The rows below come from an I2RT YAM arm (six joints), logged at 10 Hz.
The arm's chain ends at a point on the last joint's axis. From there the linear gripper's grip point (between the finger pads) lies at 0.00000 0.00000 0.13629 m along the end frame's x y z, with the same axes.
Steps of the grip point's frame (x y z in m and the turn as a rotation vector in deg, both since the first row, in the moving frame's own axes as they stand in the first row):
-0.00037, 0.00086, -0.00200, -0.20, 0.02, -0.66
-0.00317, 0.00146, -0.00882, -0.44, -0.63, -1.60
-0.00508, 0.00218, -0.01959, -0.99, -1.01, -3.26
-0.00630, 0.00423, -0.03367, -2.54, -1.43, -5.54
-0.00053, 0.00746, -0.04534, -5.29, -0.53, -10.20
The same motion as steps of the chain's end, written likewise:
-0.00042, 0.00038, -0.00200, -0.20, 0.02, -0.66
-0.00169, 0.00039, -0.00881, -0.44, -0.63, -1.60
-0.00275, -0.00024, -0.01955, -0.99, -1.01, -3.26
-0.00320, -0.00196, -0.03349, -2.54, -1.43, -5.54
-0.00039, -0.00515, -0.04476, -5.29, -0.53, -10.20

